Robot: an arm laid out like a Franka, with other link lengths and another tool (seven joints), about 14 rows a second.
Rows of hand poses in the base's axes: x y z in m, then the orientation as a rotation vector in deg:
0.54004, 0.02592, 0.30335, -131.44, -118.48, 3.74
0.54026, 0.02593, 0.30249, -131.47, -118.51, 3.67
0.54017, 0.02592, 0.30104, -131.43, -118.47, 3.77
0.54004, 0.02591, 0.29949, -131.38, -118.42, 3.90
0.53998, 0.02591, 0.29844, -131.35, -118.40, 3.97
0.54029, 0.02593, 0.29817, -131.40, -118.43, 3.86
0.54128, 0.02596, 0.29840, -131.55, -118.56, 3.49
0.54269, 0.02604, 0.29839, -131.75, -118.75, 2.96
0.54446, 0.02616, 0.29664, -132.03, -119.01, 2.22
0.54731, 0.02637, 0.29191, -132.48, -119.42, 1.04
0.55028, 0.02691, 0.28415, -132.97, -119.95, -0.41
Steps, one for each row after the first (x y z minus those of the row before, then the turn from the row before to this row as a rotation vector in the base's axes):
0.00022, 0.00001, -0.00086, 0.00, -0.06, 0.00
-0.00009, -0.00001, -0.00145, 0.00, 0.09, 0.00
-0.00013, -0.00001, -0.00155, -0.01, 0.11, 0.00
-0.00006, 0.00000, -0.00105, -0.01, 0.06, 0.00
0.00031, 0.00002, -0.00027, 0.01, -0.09, -0.01
0.00099, 0.00003, 0.00023, 0.02, -0.31, 0.00
0.00141, 0.00008, -0.00001, 0.03, -0.43, 0.00
0.00177, 0.00012, -0.00175, 0.05, -0.61, 0.00
0.00285, 0.00021, -0.00473, 0.07, -0.97, -0.01
0.00297, 0.00054, -0.00776, 0.09, -1.17, 0.03

